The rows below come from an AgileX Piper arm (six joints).
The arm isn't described. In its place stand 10 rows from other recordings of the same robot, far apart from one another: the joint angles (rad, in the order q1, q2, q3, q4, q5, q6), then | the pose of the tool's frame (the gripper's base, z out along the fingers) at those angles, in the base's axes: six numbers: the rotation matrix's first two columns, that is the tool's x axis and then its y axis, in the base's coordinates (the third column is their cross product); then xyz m.
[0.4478, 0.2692, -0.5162, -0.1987, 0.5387, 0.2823] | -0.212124 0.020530 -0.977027 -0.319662 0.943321 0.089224 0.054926 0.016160 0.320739
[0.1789, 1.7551, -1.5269, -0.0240, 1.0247, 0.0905] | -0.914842 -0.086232 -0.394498 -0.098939 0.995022 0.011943 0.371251 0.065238 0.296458
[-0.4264, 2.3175, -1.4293, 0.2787, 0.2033, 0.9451] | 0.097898 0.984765 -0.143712 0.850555 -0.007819 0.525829 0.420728 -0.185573 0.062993
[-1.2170, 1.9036, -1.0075, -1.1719, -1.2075, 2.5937] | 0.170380 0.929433 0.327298 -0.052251 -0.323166 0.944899 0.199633 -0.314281 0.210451
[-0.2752, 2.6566, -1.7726, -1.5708, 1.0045, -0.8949] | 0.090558 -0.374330 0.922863 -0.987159 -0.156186 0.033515 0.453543 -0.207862 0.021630
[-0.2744, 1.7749, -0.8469, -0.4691, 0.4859, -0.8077] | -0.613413 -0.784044 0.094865 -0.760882 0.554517 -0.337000 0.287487 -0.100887 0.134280
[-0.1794, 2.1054, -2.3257, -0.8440, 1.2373, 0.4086] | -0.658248 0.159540 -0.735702 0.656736 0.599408 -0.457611 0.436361 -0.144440 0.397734
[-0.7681, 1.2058, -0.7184, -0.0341, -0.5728, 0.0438] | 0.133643 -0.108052 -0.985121 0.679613 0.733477 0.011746 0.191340 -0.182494 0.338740
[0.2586, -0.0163, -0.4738, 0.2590, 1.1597, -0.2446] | -0.455539 -0.259927 -0.851423 -0.507760 0.861455 0.008678 -0.015517 0.017995 0.264559
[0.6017, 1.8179, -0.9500, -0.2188, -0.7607, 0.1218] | -0.000513 -0.045792 -0.998951 -0.683482 0.729217 -0.033077 0.313845 0.232016 0.223643
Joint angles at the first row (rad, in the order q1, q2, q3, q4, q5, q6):
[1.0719, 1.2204, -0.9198, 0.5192, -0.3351, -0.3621]
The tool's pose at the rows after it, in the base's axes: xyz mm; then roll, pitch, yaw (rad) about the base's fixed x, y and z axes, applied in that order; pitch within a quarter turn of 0, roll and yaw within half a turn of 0:
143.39 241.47 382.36 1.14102 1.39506 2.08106
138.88 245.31 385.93 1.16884 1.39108 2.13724
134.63 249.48 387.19 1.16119 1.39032 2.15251
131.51 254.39 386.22 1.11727 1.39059 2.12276
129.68 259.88 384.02 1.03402 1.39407 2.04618
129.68 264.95 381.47 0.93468 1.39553 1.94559
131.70 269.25 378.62 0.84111 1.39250 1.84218
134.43 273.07 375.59 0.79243 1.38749 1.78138
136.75 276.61 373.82 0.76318 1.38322 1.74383
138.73 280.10 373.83 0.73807 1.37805 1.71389
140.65 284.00 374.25 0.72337 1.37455 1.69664
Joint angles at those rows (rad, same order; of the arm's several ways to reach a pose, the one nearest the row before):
[1.0828, 1.2242, -0.9461, 0.5187, -0.3025, -0.3498]
[1.0997, 1.2263, -0.9630, 0.5130, -0.2814, -0.3400]
[1.1184, 1.2317, -0.9716, 0.5030, -0.2781, -0.3304]
[1.1373, 1.2431, -0.9740, 0.4929, -0.2946, -0.3233]
[1.1543, 1.2597, -0.9743, 0.4827, -0.3242, -0.3223]
[1.1650, 1.2788, -0.9746, 0.4728, -0.3587, -0.3220]
[1.1685, 1.2992, -0.9748, 0.4658, -0.3960, -0.3216]
[1.1689, 1.3192, -0.9762, 0.4649, -0.4272, -0.3214]
[1.1689, 1.3365, -0.9817, 0.4649, -0.4476, -0.3211]
[1.1689, 1.3518, -0.9929, 0.4649, -0.4599, -0.3209]
[1.1689, 1.3677, -1.0075, 0.4650, -0.4663, -0.3209]

